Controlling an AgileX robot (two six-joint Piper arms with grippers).
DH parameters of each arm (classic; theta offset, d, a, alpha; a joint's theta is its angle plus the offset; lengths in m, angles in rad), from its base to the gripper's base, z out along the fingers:
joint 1: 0 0.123 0 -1.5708
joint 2: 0.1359 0 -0.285 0
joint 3: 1.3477 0 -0.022 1.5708
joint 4: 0 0.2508 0 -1.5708
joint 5: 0 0 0.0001 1.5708
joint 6: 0 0.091 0 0
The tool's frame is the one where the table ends.
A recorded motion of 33 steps. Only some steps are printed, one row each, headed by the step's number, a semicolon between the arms.
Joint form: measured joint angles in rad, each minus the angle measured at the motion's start. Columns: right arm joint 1, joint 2, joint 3, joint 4, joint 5, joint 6; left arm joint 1, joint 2, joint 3, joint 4, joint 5, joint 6.
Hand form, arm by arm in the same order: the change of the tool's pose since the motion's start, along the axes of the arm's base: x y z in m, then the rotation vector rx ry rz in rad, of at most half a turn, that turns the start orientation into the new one. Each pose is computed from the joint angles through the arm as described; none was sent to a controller.
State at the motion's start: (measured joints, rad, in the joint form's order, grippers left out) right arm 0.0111 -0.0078 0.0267 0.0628 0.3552 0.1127; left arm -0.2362 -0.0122 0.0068 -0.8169 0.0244 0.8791
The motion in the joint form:
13: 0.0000 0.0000 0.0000 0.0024 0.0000 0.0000; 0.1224 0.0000 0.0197 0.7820 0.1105 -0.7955
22: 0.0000 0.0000 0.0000 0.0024 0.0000 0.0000; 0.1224 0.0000 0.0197 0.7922 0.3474 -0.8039
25: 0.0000 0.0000 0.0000 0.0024 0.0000 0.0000; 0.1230 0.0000 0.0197 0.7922 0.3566 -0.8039
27: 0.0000 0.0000 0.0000 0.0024 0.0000 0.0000; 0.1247 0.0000 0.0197 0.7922 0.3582 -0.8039
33: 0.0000 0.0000 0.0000 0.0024 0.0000 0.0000; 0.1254 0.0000 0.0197 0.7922 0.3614 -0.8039
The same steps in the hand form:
13: 0.0000 0.0001 0.0000 0.0024 0.0000 0.0002; 0.0025 0.0078 -0.0174 0.0108 0.1383 0.1352
22: 0.0000 0.0001 0.0000 0.0024 0.0000 0.0002; -0.0014 0.0079 -0.0386 0.0563 0.3710 0.1309
25: 0.0000 0.0001 0.0000 0.0024 0.0000 0.0002; -0.0017 0.0079 -0.0394 0.0579 0.3800 0.1313
27: 0.0000 0.0001 0.0000 0.0024 0.0000 0.0002; -0.0017 0.0080 -0.0395 0.0578 0.3817 0.1329
33: 0.0000 0.0001 0.0000 0.0024 0.0000 0.0002; -0.0018 0.0080 -0.0398 0.0583 0.3848 0.1335

